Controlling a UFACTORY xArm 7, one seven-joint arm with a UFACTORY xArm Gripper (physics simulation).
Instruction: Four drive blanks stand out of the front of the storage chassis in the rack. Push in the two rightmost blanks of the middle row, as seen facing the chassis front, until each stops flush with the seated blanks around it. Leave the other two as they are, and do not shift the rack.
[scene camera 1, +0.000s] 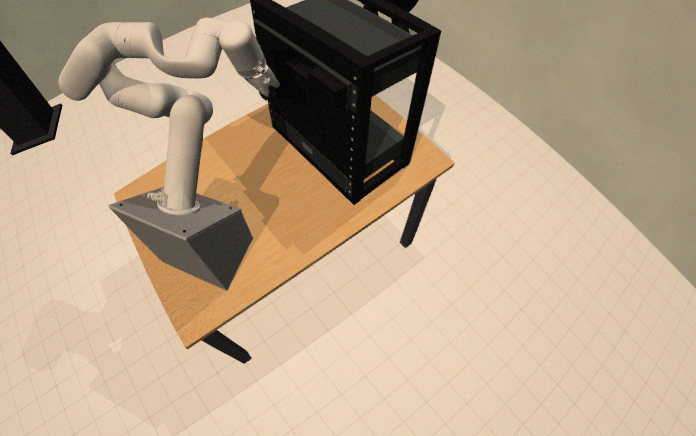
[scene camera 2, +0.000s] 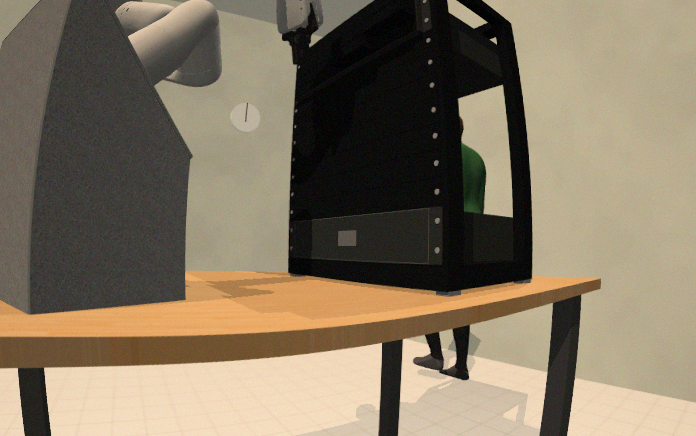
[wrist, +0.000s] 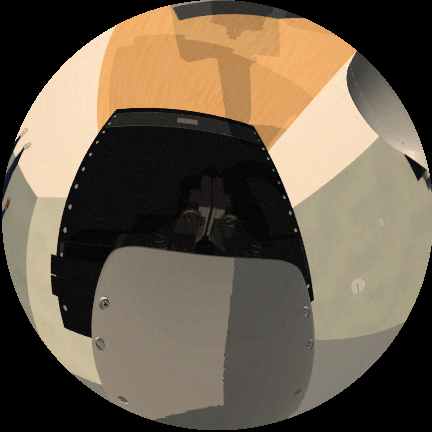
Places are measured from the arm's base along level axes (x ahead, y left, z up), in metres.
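Pixels of known places: gripper, fingertip midpoint: (scene camera 1: 267, 95) (scene camera 2: 301, 63) (wrist: 208, 189); arm's base at its link origin: (scene camera 1: 178, 206) (scene camera 2: 91, 94).
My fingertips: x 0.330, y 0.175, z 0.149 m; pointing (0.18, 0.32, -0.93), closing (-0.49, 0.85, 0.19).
Note:
For each thing: its middle in the pictures, then the offset to it from my fingertips. "pt": a spot on its surface instead. Level surfaces: height alone.
- dark block at a spot on its surface: (scene camera 1: 318, 76) pt 0.124 m ahead, 0.097 m right, 0.106 m up
- dark grey unit with a light label, surface spot: (scene camera 2: 346, 237) (wrist: 187, 120) (scene camera 1: 307, 147) pt 0.109 m ahead, 0.056 m left, 0.334 m down
- wooden table at its surface level: 0.428 m down
The black rack (scene camera 1: 361, 148) (scene camera 2: 446, 169) stands on the table, holding the black storage chassis. Its front is very dark. The individual blanks, their rows and how far each stands out cannot be made out. In scene camera 1 a dark block (scene camera 1: 318, 76) juts from the upper front; in the wrist view black pieces (wrist: 59, 275) project past the rack's left edge. My gripper (scene camera 1: 267, 95) (scene camera 2: 296, 60) (wrist: 208, 189) is shut and empty, its fingertips together. It is at the upper left part of the front, as seen facing it. Whether the tips touch anything cannot be told.
A dark grey unit with a light label (scene camera 1: 307, 147) (scene camera 2: 346, 237) (wrist: 187, 121) sits at the rack's bottom. The arm's grey wedge base (scene camera 1: 179, 246) (scene camera 2: 113, 205) stands on the wooden table (scene camera 1: 303, 225) (scene camera 2: 308, 328) (wrist: 150, 75) before the rack. A person in green (scene camera 2: 473, 177) is behind the rack.

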